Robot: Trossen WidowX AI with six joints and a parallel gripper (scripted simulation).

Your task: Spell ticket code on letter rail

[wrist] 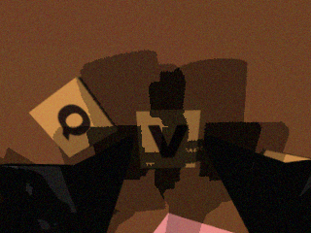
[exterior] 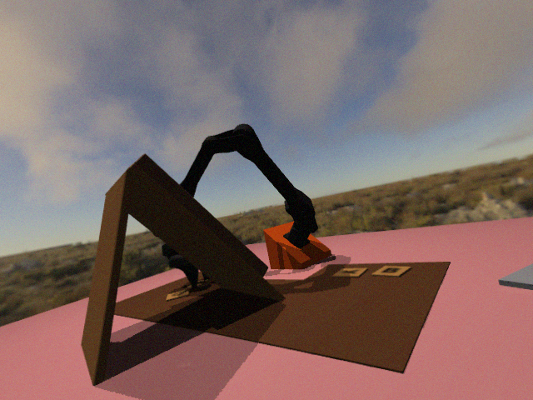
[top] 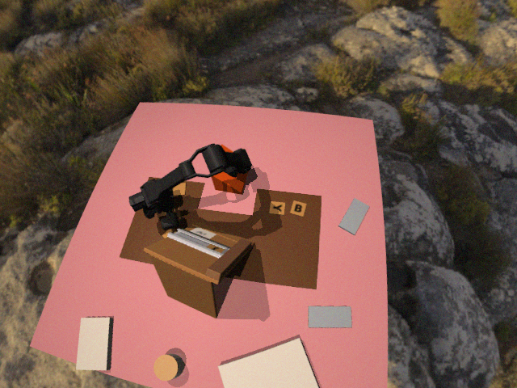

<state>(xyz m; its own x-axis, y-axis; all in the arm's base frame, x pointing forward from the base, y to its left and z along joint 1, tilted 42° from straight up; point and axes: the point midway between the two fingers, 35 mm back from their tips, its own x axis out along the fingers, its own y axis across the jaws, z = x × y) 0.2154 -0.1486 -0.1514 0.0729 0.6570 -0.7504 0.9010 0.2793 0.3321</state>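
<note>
My gripper tip is 9 cm short of the white ticket, 16 cm to the right of it and 8 cm below it. Also, from my gripper tip: brown mat (1 cm behind, 21 cm to the left); then white block (54 cm ahead, 17 cm to the right, 1 cm above).
</note>
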